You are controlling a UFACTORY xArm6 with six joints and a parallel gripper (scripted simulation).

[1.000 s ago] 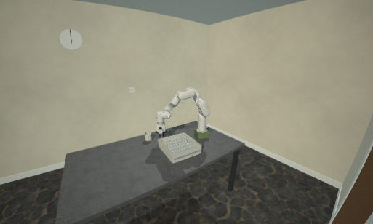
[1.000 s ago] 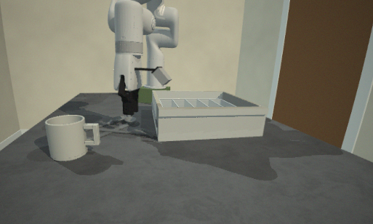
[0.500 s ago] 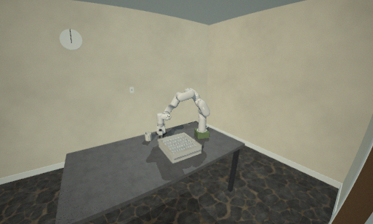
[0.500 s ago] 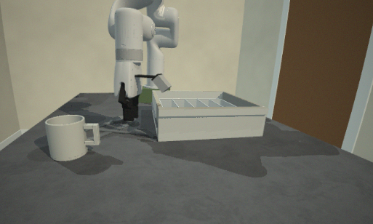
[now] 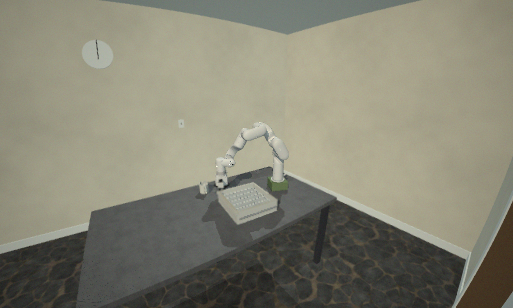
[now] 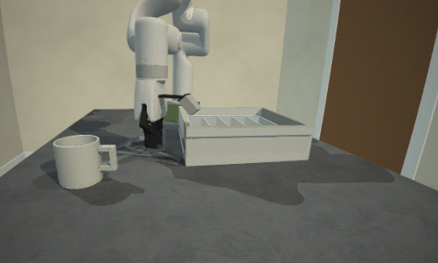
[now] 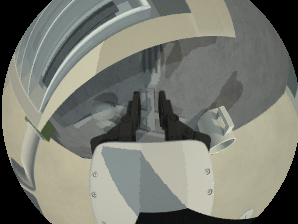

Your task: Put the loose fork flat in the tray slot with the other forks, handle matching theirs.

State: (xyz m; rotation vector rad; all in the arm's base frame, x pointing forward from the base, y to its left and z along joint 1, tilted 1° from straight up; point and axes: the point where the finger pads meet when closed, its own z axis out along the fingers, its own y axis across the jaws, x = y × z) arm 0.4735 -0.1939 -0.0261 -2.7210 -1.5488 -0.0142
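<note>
My hand is 260 mm to the right of the cutlery tray and 50 mm past it. The rest, counted from my hand: white mug (150 mm to the right, 90 mm ahead, 10 mm below).
</note>
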